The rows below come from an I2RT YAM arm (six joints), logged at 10 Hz.
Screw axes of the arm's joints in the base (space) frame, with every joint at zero. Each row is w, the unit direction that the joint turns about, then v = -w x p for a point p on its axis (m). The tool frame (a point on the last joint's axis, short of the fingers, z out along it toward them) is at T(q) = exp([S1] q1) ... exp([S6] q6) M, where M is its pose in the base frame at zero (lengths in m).
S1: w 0 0 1 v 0 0 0
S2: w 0 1 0 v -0.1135 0 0.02
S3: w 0 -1 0 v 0.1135 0 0.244
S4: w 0 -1 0 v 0.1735 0 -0.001
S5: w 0 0 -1 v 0 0.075 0
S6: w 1 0 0 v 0 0.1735 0
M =
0 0 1 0.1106
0 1 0 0
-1 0 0 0.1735
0 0 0 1
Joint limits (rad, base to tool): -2.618..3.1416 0..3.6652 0..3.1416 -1.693..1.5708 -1.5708..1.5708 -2.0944..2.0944
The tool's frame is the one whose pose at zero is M.
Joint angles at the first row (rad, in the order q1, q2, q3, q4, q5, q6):
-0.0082, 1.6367, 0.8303, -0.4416, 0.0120, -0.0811
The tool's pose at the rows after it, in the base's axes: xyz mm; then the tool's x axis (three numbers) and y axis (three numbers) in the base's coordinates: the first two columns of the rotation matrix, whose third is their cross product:
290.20 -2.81 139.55 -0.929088 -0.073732 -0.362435 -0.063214 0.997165 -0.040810
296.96 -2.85 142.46 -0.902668 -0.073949 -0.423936 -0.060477 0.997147 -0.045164
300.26 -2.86 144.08 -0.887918 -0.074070 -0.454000 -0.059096 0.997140 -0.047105
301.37 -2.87 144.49 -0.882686 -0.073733 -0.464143 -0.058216 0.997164 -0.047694
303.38 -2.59 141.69 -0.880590 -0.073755 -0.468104 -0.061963 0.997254 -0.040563
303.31 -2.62 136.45 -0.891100 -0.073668 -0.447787 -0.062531 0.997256 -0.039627
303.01 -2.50 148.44 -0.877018 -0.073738 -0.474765 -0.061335 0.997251 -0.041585
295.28 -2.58 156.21 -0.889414 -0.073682 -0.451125 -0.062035 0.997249 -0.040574
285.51 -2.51 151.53 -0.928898 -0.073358 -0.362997 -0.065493 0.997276 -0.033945
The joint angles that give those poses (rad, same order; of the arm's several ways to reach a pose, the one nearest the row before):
-0.0082, 1.6367, 0.8303, -0.3912, 0.0120, -0.0815
-0.0082, 1.6367, 0.8303, -0.3241, 0.0116, -0.0814
-0.0082, 1.6367, 0.8303, -0.2905, 0.0113, -0.0814
-0.0082, 1.6371, 0.8299, -0.2783, 0.0113, -0.0811
-0.0082, 1.6501, 0.8299, -0.2615, 0.0029, -0.0811
-0.0082, 1.6676, 0.8299, -0.2669, 0.0036, -0.0811
-0.0078, 1.6314, 0.8394, -0.2821, 0.0036, -0.0807
-0.0082, 1.5925, 0.8406, -0.3489, 0.0044, -0.0811
-0.0082, 1.5929, 0.8395, -0.4442, 0.0048, -0.0811

